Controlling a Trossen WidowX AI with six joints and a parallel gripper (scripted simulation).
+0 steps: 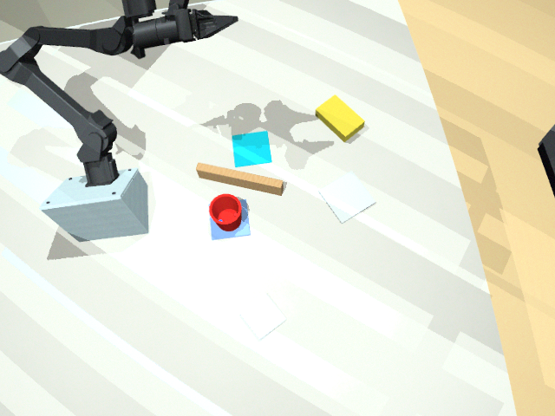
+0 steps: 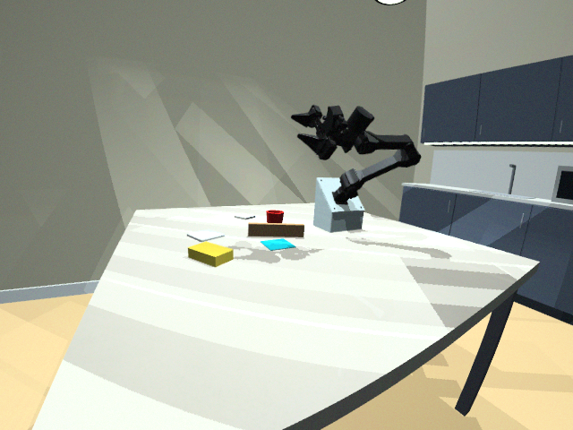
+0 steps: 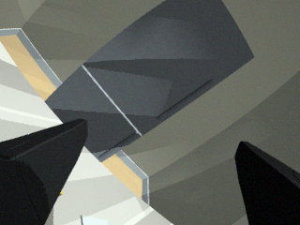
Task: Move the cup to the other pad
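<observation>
The red cup lies 34 cm below my gripper tip, 28 cm to the right of it and 6 cm behind it. Round my gripper tip: wooden bar (37 cm below, 18 cm to the right, 3 cm behind); then cyan pad (39 cm below, 9 cm to the right); then blue pad (39 cm below, 28 cm to the right, 6 cm behind).
</observation>
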